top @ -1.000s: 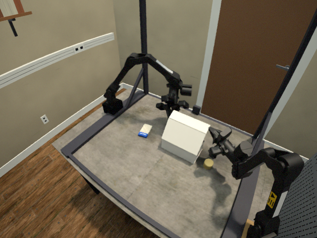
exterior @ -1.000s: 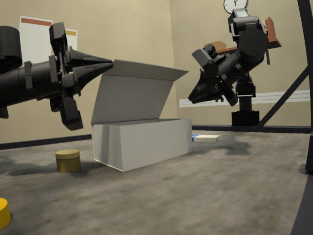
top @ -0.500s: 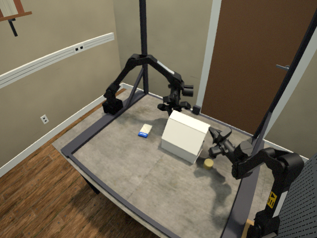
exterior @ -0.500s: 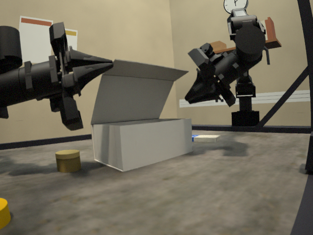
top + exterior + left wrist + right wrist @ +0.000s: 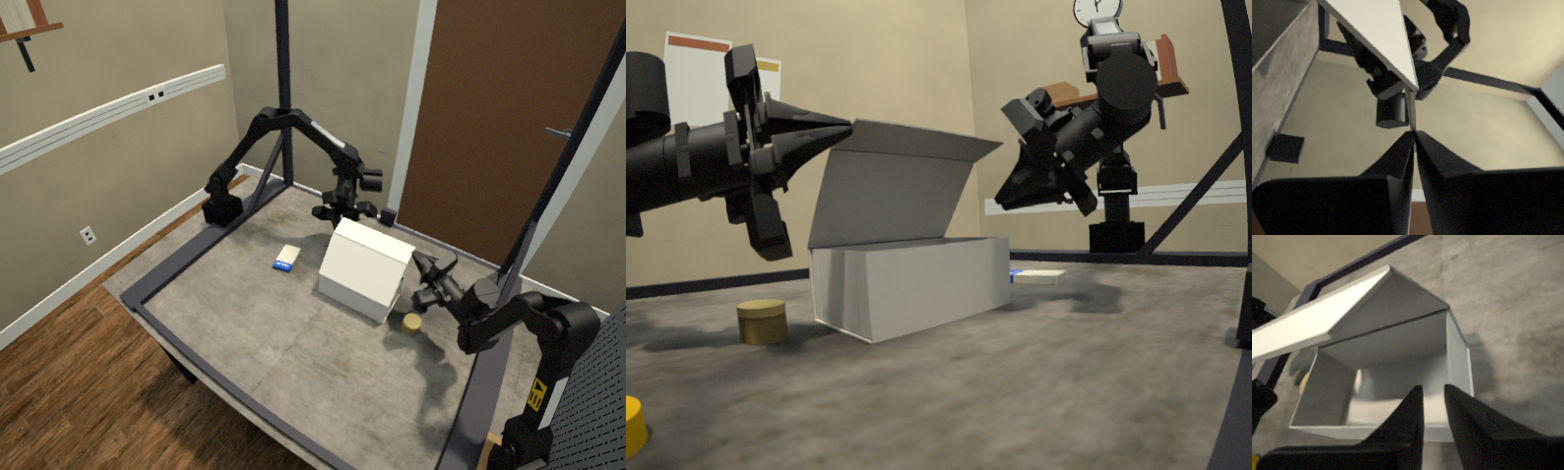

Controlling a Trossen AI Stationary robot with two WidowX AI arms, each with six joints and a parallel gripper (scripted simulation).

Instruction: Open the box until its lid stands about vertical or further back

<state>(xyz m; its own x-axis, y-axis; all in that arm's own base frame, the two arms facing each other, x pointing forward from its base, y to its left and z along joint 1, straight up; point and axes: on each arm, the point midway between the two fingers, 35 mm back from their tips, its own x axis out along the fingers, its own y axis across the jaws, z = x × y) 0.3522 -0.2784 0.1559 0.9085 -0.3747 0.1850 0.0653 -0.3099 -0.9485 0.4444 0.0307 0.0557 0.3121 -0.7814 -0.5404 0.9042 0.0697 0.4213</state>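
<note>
The flap is 10 mm ahead of my right hand, 120 mm to the left of it and 50 mm above it. From my right hand the other things lie so: box: 40 mm ahead, 120 mm to the left, 20 mm below.
Now: left hand 130 mm to the left of the flap and 30 mm short of it. Also, from my left hand: box 120 mm to the right, 70 mm below, 60 mm ahead.
</note>
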